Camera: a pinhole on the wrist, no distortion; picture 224 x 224 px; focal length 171.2 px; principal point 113.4 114.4 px. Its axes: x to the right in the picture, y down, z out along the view. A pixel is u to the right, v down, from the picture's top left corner.
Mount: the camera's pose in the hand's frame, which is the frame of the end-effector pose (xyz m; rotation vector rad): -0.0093 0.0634 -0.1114 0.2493 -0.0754 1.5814
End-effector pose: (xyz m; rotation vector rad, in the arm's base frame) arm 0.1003 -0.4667 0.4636 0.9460 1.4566 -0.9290
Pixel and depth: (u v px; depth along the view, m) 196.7 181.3 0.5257
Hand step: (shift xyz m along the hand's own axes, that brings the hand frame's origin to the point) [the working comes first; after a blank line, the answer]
In the camera's frame: 0.2558 0.2054 0.5257

-0.1567 0.2007 0.4746
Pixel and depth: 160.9 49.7 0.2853
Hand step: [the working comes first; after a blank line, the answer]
In the camera's frame: 0.0792 -0.1078 0.2853

0.1291 0.0860 0.1708
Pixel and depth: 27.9 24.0 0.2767
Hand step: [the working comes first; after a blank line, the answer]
In the camera's frame: -0.1382 -0.1461 0.2767

0.1677 -0.1238 0.1137
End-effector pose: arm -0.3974 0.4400 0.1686 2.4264 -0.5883 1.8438
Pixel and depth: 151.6 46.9 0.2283
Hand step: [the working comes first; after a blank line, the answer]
In the camera's frame: 0.0509 -0.0900 0.2283

0.1052 0.0695 0.1115
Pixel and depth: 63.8 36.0 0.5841
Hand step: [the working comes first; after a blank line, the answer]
In the camera's frame: -0.1692 -0.2675 0.5841

0.3227 -0.2131 0.3933
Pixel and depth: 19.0 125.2 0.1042
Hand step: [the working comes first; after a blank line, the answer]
In the camera's frame: -0.0575 0.0066 0.1042

-0.0038 -0.0142 -0.0211
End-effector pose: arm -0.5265 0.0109 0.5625 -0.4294 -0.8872 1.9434
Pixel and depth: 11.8 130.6 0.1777
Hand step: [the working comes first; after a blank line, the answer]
In the camera's frame: -0.1055 0.0168 0.1777

-0.0055 -0.0764 0.0416
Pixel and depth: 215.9 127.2 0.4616
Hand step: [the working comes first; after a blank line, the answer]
In the camera's frame: 0.2764 0.0345 0.4616

0.0059 0.2390 0.3981
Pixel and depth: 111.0 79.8 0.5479
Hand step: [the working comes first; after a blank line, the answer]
In the camera's frame: -0.0077 -0.1107 0.5479

0.1618 -0.0523 0.4081
